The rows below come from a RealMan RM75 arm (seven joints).
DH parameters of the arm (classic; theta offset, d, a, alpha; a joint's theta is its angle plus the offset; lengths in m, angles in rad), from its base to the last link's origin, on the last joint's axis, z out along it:
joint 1: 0 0.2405 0 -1.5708
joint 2: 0 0 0 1.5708
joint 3: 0 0.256 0 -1.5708
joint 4: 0 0 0 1.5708
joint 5: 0 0.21 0 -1.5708
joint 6: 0 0 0 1.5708
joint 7: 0 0.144 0 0
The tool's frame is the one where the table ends.
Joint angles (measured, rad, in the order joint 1, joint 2, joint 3, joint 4, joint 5, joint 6, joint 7), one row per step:
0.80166, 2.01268, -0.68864, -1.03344, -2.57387, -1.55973, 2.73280
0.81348, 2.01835, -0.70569, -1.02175, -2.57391, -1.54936, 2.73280
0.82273, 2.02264, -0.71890, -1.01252, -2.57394, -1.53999, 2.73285
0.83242, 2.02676, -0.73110, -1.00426, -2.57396, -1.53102, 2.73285
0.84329, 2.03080, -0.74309, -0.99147, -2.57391, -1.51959, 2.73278
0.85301, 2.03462, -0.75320, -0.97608, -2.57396, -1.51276, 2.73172
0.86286, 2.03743, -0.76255, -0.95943, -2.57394, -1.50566, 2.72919
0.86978, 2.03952, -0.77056, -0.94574, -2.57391, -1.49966, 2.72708
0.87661, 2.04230, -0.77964, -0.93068, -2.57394, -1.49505, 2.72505
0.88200, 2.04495, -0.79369, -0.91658, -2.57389, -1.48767, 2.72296
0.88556, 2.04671, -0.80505, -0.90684, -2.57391, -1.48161, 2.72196
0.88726, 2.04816, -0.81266, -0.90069, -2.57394, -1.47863, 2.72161
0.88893, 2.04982, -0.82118, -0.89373, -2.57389, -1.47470, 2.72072
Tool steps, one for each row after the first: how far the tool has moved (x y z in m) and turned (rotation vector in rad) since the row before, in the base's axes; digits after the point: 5 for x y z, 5 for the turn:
-0.00509, 0.00212, -0.00635, -0.01328, -0.00512, 0.01338
-0.00393, 0.00172, -0.00483, -0.00895, -0.00435, 0.01048
-0.00415, 0.00176, -0.00446, -0.00781, -0.00418, 0.01110
-0.00401, 0.00189, -0.00517, -0.00853, -0.00327, 0.00986
-0.00306, 0.00081, -0.00558, -0.01384, -0.00155, 0.00663
-0.00276, 0.00082, -0.00526, -0.01348, -0.00209, 0.00704
-0.00174, 0.00042, -0.00424, -0.01091, -0.00227, 0.00478
-0.00164, -0.00012, -0.00498, -0.01441, -0.00231, 0.00404
-0.00135, -0.00015, -0.00515, -0.01364, -0.00642, 0.00586
-0.00088, -0.00010, -0.00365, -0.00923, -0.00575, 0.00433
-0.00038, -0.00038, -0.00253, -0.00710, -0.00363, 0.00199
-0.00031, -0.00042, -0.00283, -0.00751, -0.00418, 0.00252

